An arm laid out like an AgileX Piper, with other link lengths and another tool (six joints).
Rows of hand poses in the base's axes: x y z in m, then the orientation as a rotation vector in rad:
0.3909, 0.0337, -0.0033, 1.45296, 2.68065, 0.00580
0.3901, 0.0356, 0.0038, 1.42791, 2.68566, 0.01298
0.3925, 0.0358, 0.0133, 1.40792, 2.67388, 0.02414
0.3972, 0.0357, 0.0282, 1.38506, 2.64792, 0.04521
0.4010, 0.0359, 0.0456, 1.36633, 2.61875, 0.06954
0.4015, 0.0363, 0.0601, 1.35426, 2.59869, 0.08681
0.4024, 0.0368, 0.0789, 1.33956, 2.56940, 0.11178
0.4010, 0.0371, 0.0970, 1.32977, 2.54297, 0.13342
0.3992, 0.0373, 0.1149, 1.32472, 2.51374, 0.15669
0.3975, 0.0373, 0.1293, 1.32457, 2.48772, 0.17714
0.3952, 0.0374, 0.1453, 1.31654, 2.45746, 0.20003
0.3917, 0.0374, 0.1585, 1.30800, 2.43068, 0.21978
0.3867, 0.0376, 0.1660, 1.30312, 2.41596, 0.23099
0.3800, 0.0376, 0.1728, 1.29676, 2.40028, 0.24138
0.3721, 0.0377, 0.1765, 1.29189, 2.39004, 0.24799
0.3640, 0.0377, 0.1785, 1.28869, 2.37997, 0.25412
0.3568, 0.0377, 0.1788, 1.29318, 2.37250, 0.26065
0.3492, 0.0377, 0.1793, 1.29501, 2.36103, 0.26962
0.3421, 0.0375, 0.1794, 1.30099, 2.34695, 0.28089
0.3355, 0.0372, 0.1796, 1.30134, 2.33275, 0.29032
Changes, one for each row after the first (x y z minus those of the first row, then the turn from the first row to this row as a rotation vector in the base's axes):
-0.0008, 0.0019, 0.0071, -0.00005, -0.00844, 0.01622
0.0016, 0.0021, 0.0166, -0.00325, -0.02913, 0.02451
0.0063, 0.0020, 0.0315, -0.00688, -0.06514, 0.03050
0.0101, 0.0022, 0.0489, -0.00852, -0.10302, 0.03324
0.0106, 0.0026, 0.0634, -0.00889, -0.12889, 0.03469
0.0115, 0.0031, 0.0822, -0.00856, -0.16540, 0.03505
0.0101, 0.0034, 0.1003, -0.00767, -0.19667, 0.03323
0.0083, 0.0036, 0.1182, -0.00542, -0.22869, 0.02759
0.0066, 0.0036, 0.1326, -0.00227, -0.25528, 0.01981
0.0043, 0.0037, 0.1486, -0.00070, -0.28909, 0.01548
0.0008, 0.0037, 0.1618, 0.00031, -0.31942, 0.01247
-0.0042, 0.0039, 0.1693, 0.00117, -0.33625, 0.01092
-0.0109, 0.0039, 0.1761, 0.00088, -0.35423, 0.00994
-0.0188, 0.0040, 0.1798, 0.00045, -0.36622, 0.00974
-0.0269, 0.0040, 0.1818, 0.00018, -0.37725, 0.00852
-0.0341, 0.0040, 0.1821, 0.00292, -0.38309, 0.00331
-0.0417, 0.0040, 0.1826, 0.00530, -0.39386, -0.00153
-0.0488, 0.0038, 0.1827, 0.00932, -0.40553, -0.00987
-0.0554, 0.0035, 0.1829, 0.01082, -0.41917, -0.01476

